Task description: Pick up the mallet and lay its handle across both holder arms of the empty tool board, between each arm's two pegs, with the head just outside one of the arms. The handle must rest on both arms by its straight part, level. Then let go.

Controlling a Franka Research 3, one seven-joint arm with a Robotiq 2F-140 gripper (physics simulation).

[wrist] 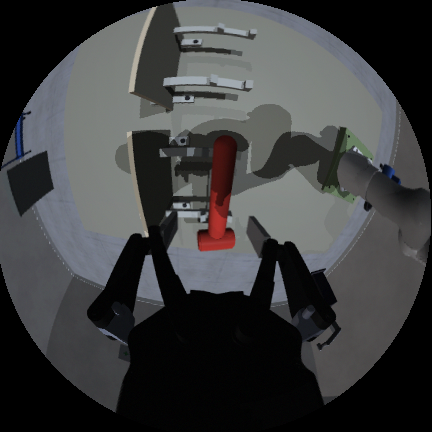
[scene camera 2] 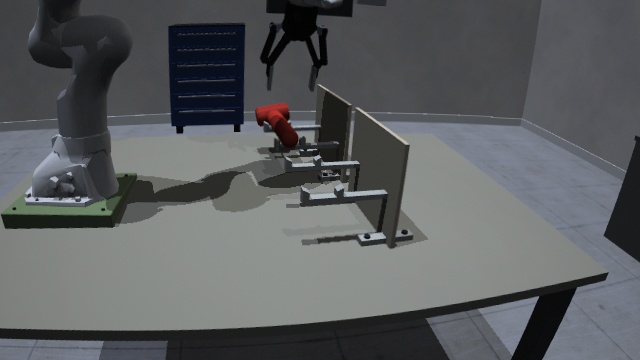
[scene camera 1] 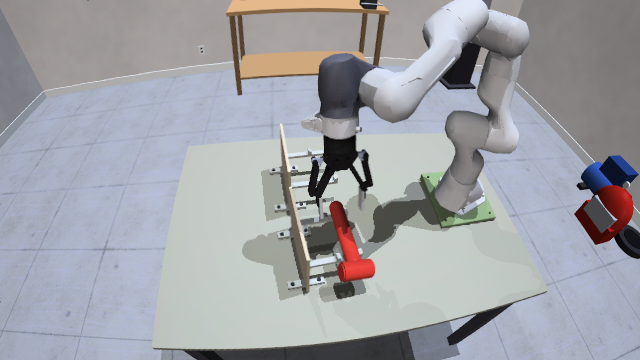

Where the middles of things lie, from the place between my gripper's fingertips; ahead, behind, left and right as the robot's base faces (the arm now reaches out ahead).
My hand is 10 cm above the red mallet (scene camera 1: 353, 268), 3 cm past it and 2 cm to the right of it.
